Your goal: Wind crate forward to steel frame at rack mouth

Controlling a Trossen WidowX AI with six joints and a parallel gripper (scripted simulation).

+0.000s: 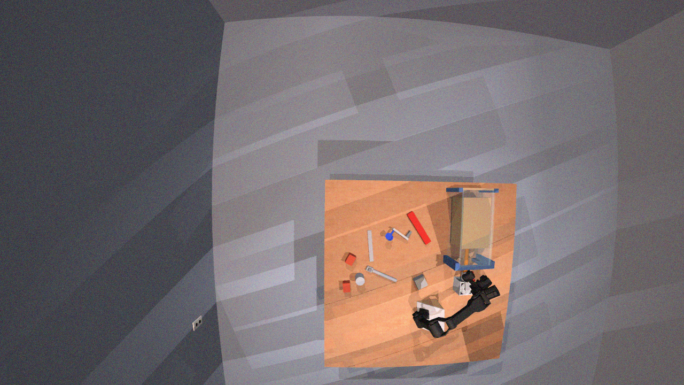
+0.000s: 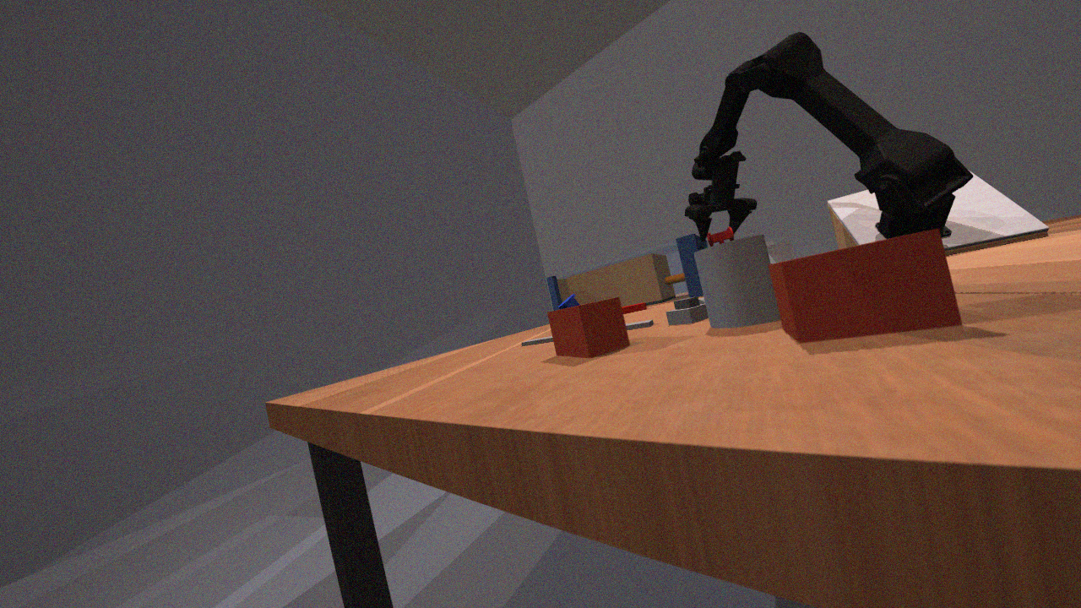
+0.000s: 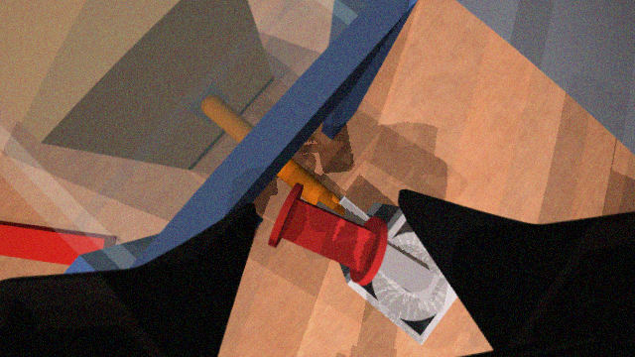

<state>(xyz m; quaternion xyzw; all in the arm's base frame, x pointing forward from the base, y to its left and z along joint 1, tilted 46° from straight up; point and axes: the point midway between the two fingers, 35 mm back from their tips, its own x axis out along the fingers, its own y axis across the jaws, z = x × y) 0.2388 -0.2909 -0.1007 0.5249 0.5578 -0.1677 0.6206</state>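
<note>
The red grip is 20 mm to the left of my gripper tip, 10 mm below it and 10 mm behind it. From my gripper tip the other things lie so: grey winch (130 mm behind, 110 mm below, 10 mm to the left); blue steel frame (50 mm ahead, 40 mm below, 10 mm to the right); red-knobbed crank (50 mm behind, 40 mm below, 20 mm to the left).
</note>
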